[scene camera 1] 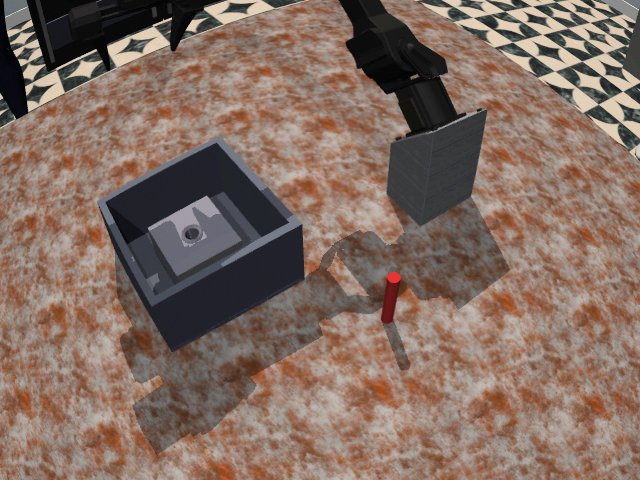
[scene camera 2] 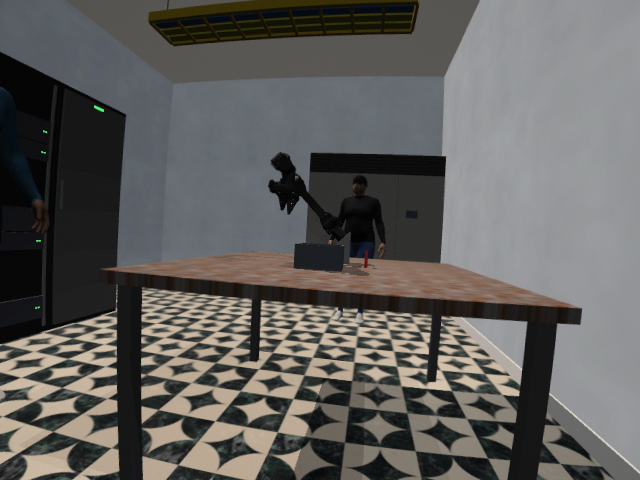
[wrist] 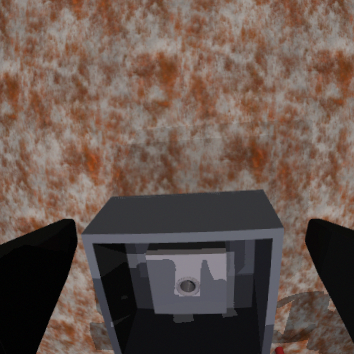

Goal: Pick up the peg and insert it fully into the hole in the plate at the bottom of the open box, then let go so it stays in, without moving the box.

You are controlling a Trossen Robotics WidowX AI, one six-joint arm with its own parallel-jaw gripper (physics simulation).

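Pixels of known places: gripper, between the fingertips: (scene camera 1: 140,60) (scene camera 2: 285,212) (wrist: 194,231); arm's base, origin of its link: (scene camera 1: 437,125) (scene camera 2: 342,238).
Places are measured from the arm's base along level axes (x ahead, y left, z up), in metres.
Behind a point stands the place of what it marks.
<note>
The red peg (scene camera 1: 389,299) {z -0.078, x 0.190, y 0.106 m} (scene camera 2: 366,258) {z -0.085, x 0.190, y 0.103 m} stands upright on the table, to the right of the box; its red top (wrist: 280,350) {z -0.118, x 0.182, y 0.095 m} shows at the bottom edge of the wrist view. The open dark blue-grey box (scene camera 1: 232,289) {z -0.073, x 0.310, y -0.013 m} (scene camera 2: 318,257) {z -0.078, x 0.397, y -0.114 m} (wrist: 195,215) {z -0.063, x 0.278, y -0.200 m} stands on the table. The pale plate (scene camera 1: 214,245) {z -0.069, x 0.291, y -0.074 m} (wrist: 212,300) {z -0.069, x 0.276, y -0.081 m} lies at its bottom, with a round, empty hole (scene camera 1: 191,234) {z -0.080, x 0.300, y -0.116 m} (wrist: 188,286) {z -0.078, x 0.303, y -0.099 m}. My gripper (scene camera 1: 140,59) {z 0.101, x 0.263, y -0.271 m} (scene camera 2: 286,210) {z 0.101, x 0.263, y -0.271 m} (wrist: 194,231) {z 0.101, x 0.263, y -0.271 m} is open and empty, its fingers wide apart. It hangs high above the table, away from the peg and pointing downward.
The grey block (scene camera 1: 434,170) {z -0.030, x 0.041, y 0.033 m} at my arm's base stands behind the peg, to the right of the box. The arm's shadows fall on the table (scene camera 2: 403,286) {z -0.127, x 0.707, y 0.148 m} around the box and peg. A person (scene camera 2: 361,222) stands behind the table in scene camera 2.
</note>
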